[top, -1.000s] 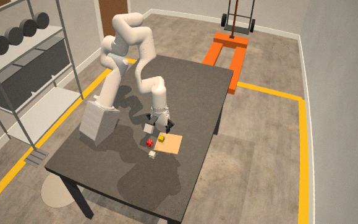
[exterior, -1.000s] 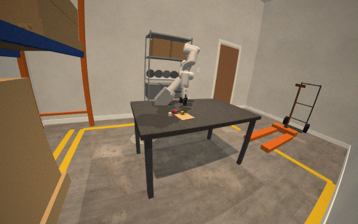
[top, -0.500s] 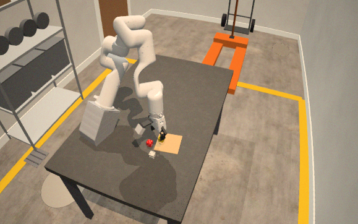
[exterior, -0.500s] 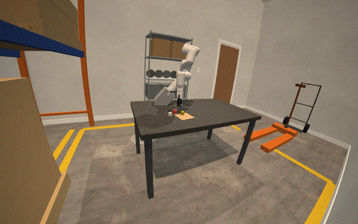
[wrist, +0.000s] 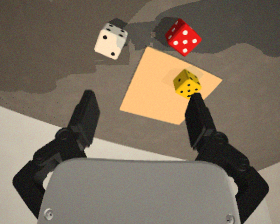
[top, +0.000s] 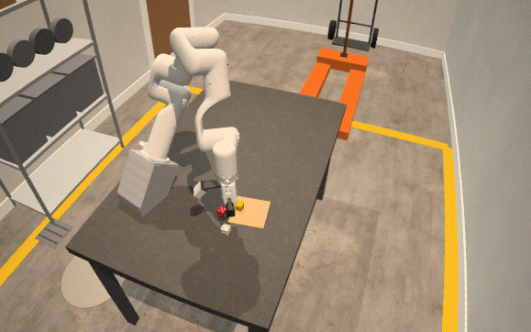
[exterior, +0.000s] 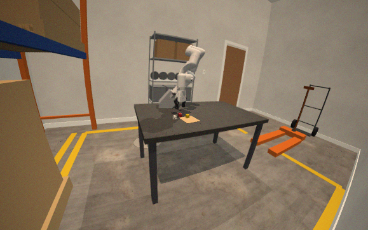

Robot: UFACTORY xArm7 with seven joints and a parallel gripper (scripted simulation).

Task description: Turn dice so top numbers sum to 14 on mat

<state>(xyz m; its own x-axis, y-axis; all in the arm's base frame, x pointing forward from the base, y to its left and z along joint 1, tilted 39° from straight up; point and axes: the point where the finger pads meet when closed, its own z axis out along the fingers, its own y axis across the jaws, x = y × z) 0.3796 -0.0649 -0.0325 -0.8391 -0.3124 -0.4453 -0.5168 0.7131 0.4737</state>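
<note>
Right now the white die is 90 mm below my hand and 50 mm to the right of it. From my hand the other things lie so: mat (110 mm below, 80 mm to the left, 40 mm ahead); then red die (90 mm below, 50 mm behind, 30 mm to the left); then yellow die (90 mm below, 80 mm to the left).
</note>
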